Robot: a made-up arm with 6 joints. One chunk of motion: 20 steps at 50 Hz.
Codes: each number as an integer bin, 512 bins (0 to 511) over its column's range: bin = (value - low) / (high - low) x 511, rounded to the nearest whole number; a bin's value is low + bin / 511 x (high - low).
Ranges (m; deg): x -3.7..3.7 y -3.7..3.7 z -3.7..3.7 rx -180..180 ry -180..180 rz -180..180
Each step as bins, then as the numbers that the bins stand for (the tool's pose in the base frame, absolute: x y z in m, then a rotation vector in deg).
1 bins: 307 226 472 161 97 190
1 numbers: 0.7458 -0.4272 3.1352 -66.58 -111.66 -46.14
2 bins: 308 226 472 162 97 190
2 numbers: 0.7603 -0.4272 3.1352 -65.87 -111.66 -46.14
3 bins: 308 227 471 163 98 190
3 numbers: 0.7603 -0.4127 3.1207 -65.17 -110.96 -46.14
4 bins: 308 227 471 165 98 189
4 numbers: 0.7603 -0.4127 3.1207 -63.76 -110.96 -46.85
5 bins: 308 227 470 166 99 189
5 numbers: 0.7603 -0.4127 3.1063 -63.05 -110.25 -46.85
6 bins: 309 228 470 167 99 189
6 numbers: 0.7748 -0.3982 3.1063 -62.35 -110.25 -46.85
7 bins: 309 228 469 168 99 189
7 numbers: 0.7748 -0.3982 3.0918 -61.64 -110.25 -46.85
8 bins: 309 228 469 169 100 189
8 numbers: 0.7748 -0.3982 3.0918 -60.94 -109.55 -46.85
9 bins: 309 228 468 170 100 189
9 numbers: 0.7748 -0.3982 3.0773 -60.23 -109.55 -46.85
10 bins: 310 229 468 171 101 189
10 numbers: 0.7892 -0.3838 3.0773 -59.53 -108.85 -46.85
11 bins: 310 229 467 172 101 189
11 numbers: 0.7892 -0.3838 3.0628 -58.83 -108.85 -46.85
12 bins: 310 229 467 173 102 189
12 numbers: 0.7892 -0.3838 3.0628 -58.12 -108.14 -46.85
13 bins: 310 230 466 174 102 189
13 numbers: 0.7892 -0.3693 3.0483 -57.42 -108.14 -46.85
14 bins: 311 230 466 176 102 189
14 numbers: 0.8037 -0.3693 3.0483 -56.01 -108.14 -46.85
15 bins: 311 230 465 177 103 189
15 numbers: 0.8037 -0.3693 3.0339 -55.30 -107.44 -46.85
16 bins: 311 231 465 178 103 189
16 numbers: 0.8037 -0.3548 3.0339 -54.60 -107.44 -46.85
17 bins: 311 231 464 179 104 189
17 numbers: 0.8037 -0.3548 3.0194 -53.89 -106.73 -46.85
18 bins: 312 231 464 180 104 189
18 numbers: 0.8182 -0.3548 3.0194 -53.19 -106.73 -46.85
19 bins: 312 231 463 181 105 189
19 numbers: 0.8182 -0.3548 3.0049 -52.49 -106.03 -46.85
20 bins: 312 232 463 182 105 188
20 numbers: 0.8182 -0.3403 3.0049 -51.78 -106.03 -47.55
